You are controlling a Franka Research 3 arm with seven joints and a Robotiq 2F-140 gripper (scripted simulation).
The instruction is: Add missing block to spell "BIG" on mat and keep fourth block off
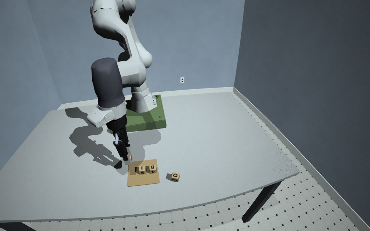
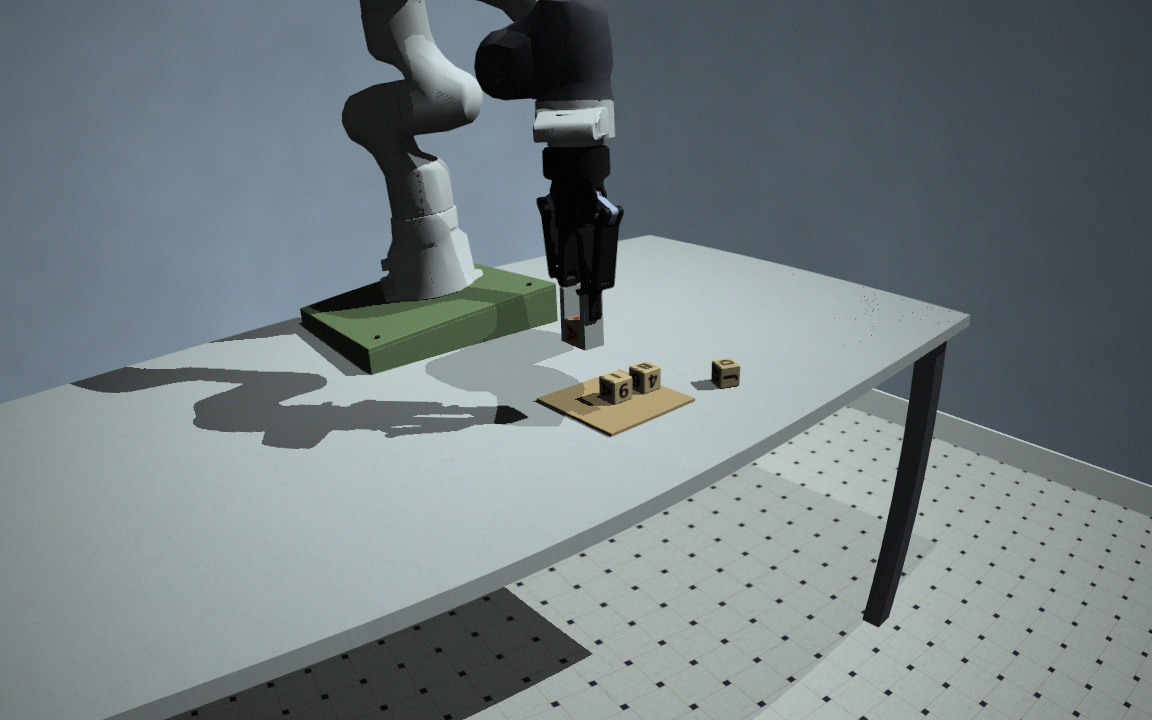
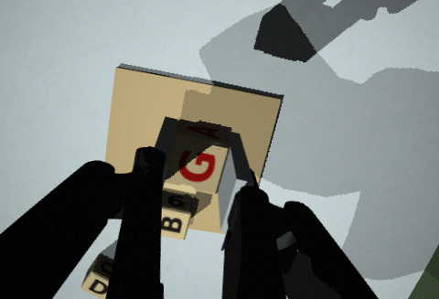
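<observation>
Right now my hand is 100 mm above the I block, 50 mm to the right of it and 10 mm past it. The rest, counted from my hand: tan mat: 120 mm below, 50 mm to the left, 10 mm behind; then B block: 100 mm below, 90 mm to the left, 10 mm behind; then G block: 20 mm below.
</observation>
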